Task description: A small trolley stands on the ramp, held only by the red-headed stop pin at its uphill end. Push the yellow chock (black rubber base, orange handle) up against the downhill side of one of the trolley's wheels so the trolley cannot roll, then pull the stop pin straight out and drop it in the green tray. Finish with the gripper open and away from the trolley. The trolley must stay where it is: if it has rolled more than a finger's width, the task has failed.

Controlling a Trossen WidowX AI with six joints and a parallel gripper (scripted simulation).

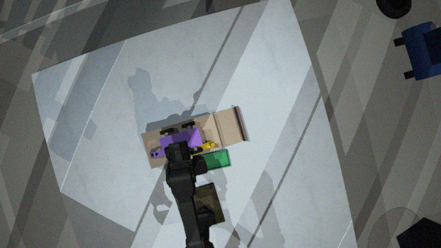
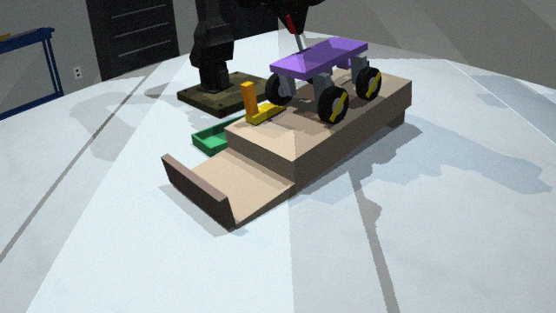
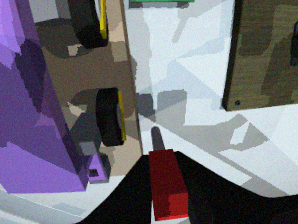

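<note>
My gripper tip is 17 cm above the green tray, 14 cm to the left of it and 5 cm past it. From my gripper tip the other things lie so: red-headed stop pin (right at my gripper tip); tan ramp (12 cm below, 9 cm ahead, 5 cm to the right); purple-decked trolley (9 cm ahead, 6 cm below, 5 cm to the right).
</note>
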